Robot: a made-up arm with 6 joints. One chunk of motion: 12 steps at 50 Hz.
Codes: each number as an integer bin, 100 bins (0 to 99) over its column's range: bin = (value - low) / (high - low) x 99, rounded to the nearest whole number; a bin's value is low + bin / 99 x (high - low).
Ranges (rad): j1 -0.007..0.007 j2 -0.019..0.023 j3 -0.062..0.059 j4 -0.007..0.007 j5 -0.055..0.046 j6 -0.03..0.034
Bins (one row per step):
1: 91 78 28 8 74 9
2: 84 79 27 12 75 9
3: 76 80 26 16 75 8
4: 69 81 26 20 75 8
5: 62 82 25 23 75 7
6: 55 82 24 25 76 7
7: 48 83 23 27 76 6
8: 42 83 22 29 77 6
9: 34 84 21 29 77 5
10: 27 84 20 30 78 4
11: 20 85 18 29 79 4
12: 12 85 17 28 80 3
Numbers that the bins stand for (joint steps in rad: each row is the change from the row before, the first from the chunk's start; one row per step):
1: 0.00587 0.01409 -0.02778 -0.00587 0.02049 -0.02418
2: 0.00488 0.01452 -0.02900 -0.00530 0.02152 -0.02418
3: 0.00375 0.01494 -0.03022 -0.00474 0.02152 -0.02483
4: 0.00276 0.01536 -0.03022 -0.00417 0.02152 -0.02483
5: 0.00177 0.01579 -0.03144 -0.00375 0.02152 -0.02547
6: 0.00078 0.01579 -0.03267 -0.00346 0.02254 -0.02547
7: -0.00021 0.01621 -0.03389 -0.00318 0.02254 -0.02612
8: -0.00106 0.01621 -0.03511 -0.00290 0.02356 -0.02612
9: -0.00219 0.01664 -0.03633 -0.00290 0.02356 -0.02677
10: -0.00318 0.01664 -0.03756 -0.00276 0.02458 -0.02741
11: -0.00417 0.01706 -0.04000 -0.00290 0.02560 -0.02741
12: -0.00530 0.01706 -0.04122 -0.00304 0.02662 -0.02806

